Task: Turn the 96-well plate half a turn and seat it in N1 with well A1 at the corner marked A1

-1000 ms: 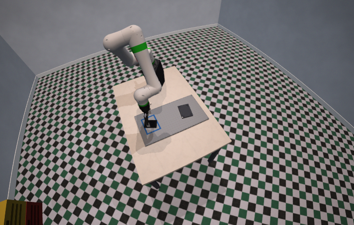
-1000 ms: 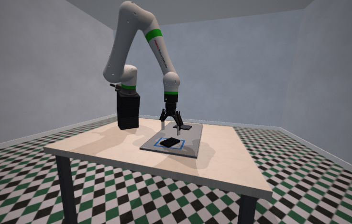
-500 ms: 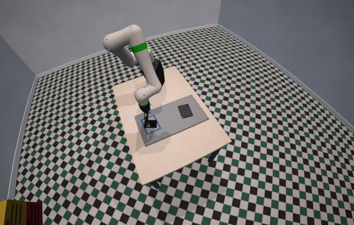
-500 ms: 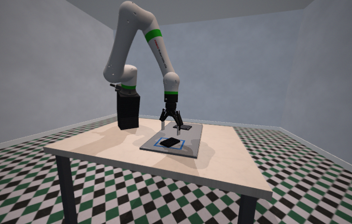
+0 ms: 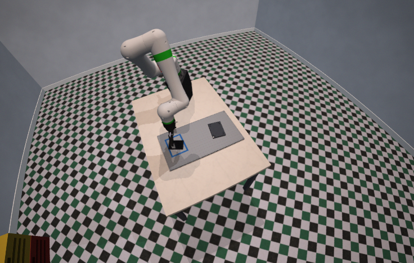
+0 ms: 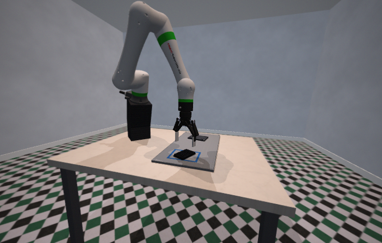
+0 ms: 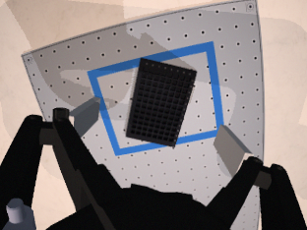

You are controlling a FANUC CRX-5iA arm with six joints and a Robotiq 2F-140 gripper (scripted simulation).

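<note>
Now: the black 96-well plate 80 mm below my hand. Round my hand: dark plate nest N1 (10 mm ahead, 390 mm to the left, 80 mm below); then white A1 mark (70 mm ahead, 320 mm to the left, 80 mm below).
</note>
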